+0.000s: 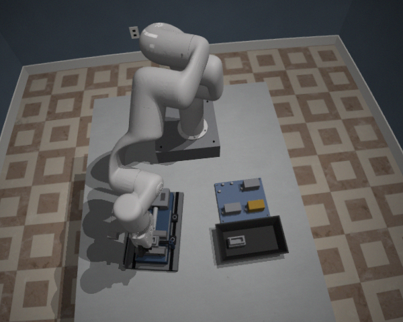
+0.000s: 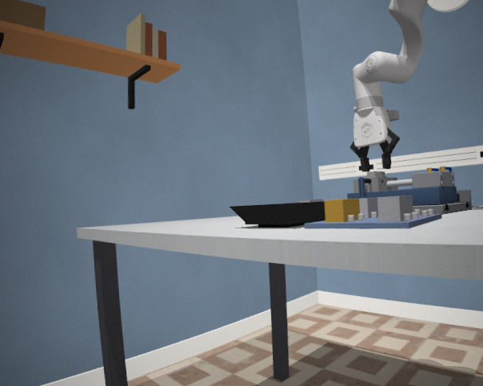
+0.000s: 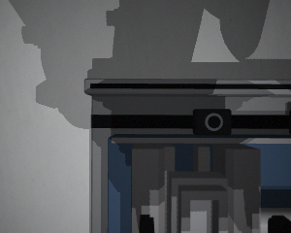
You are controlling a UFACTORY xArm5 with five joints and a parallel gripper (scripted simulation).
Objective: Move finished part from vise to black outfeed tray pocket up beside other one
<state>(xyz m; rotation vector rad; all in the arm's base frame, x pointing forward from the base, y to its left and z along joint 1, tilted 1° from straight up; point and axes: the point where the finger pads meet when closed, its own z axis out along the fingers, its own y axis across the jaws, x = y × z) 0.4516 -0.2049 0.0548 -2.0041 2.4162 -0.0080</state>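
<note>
Now: the blue vise 10 cm below my hand, 7 cm behind it and 2 cm to the left of it. The rest, counted from my hand: plain grey block (31 cm to the left, 11 cm below, 10 cm behind); yellow block (40 cm to the left, 11 cm below, 9 cm behind); blue fixture plate (35 cm to the left, 13 cm below, 13 cm behind).
</note>
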